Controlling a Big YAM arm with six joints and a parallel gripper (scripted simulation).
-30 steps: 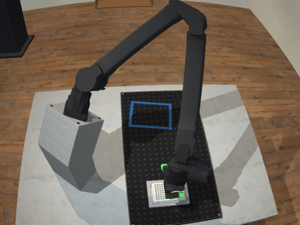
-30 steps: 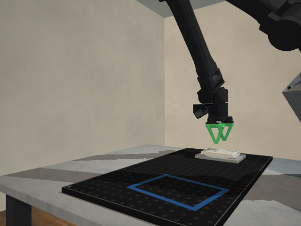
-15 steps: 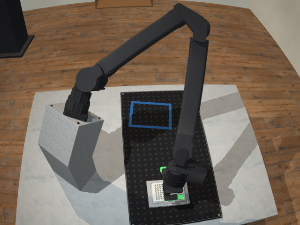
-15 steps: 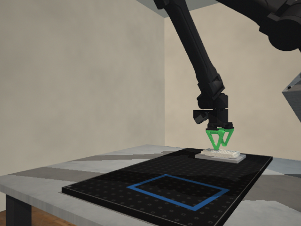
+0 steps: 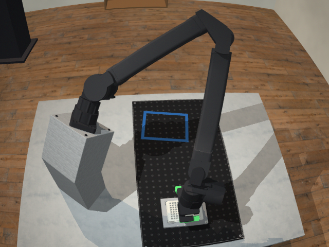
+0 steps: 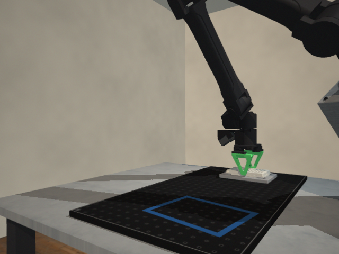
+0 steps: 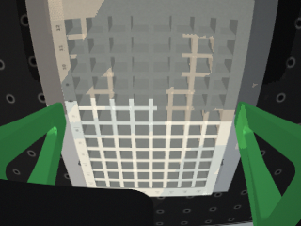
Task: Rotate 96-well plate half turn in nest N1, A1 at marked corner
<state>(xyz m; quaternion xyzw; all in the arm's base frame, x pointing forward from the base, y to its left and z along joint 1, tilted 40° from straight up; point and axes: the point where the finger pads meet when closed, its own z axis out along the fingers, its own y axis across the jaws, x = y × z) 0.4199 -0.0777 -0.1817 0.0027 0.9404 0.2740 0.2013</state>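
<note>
The white 96-well plate is right at my hand. Also, from my hand: grey plate nest N1 (20 mm below); A1 mark (80 mm ahead, 50 mm to the right, 10 mm below).
</note>
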